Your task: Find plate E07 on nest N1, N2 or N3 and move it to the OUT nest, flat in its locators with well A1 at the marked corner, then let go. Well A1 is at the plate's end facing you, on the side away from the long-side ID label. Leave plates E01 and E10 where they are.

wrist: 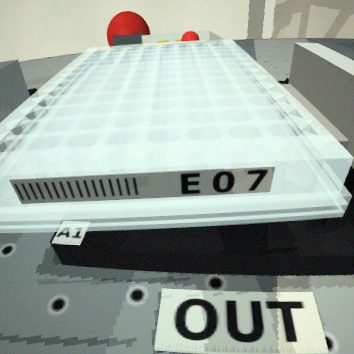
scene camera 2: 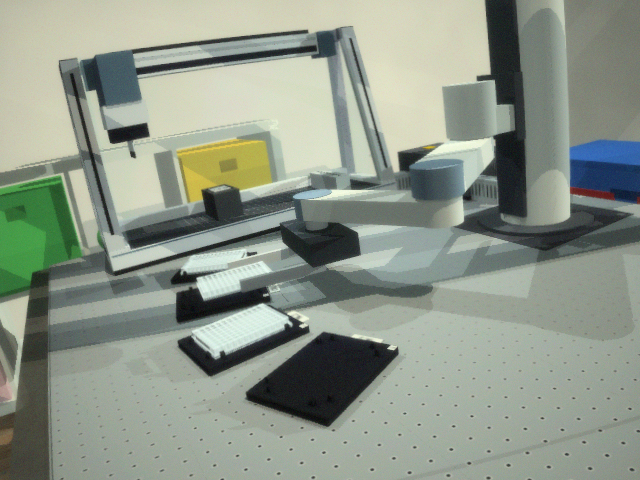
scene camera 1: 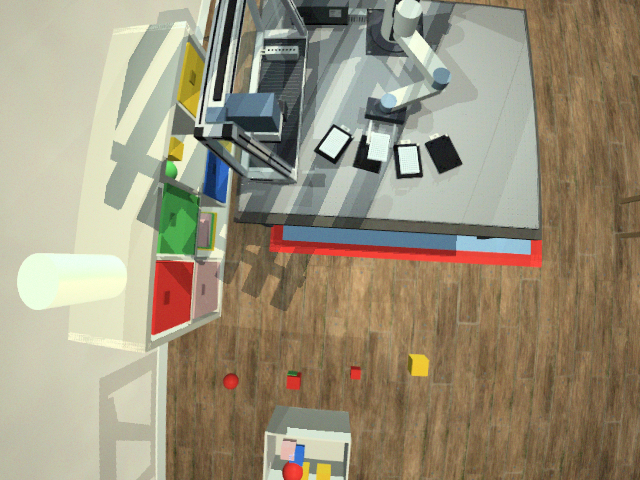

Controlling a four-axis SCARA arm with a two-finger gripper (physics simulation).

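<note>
My gripper is shut on plate E07, a clear plate held about level, low over the black OUT nest. A gap shows between plate and nest in the scene camera 2 view. In the wrist view the end label reads E07, and the A1 mark is at the nest's near left corner, below the plate's near edge. The OUT label lies in front. The plate hides most of the locators; its long-side label does not show.
Two white plates sit on neighbouring nests, one left and one right; their IDs are unreadable. A black nest without a plate is farther right. A gantry frame stands at the left.
</note>
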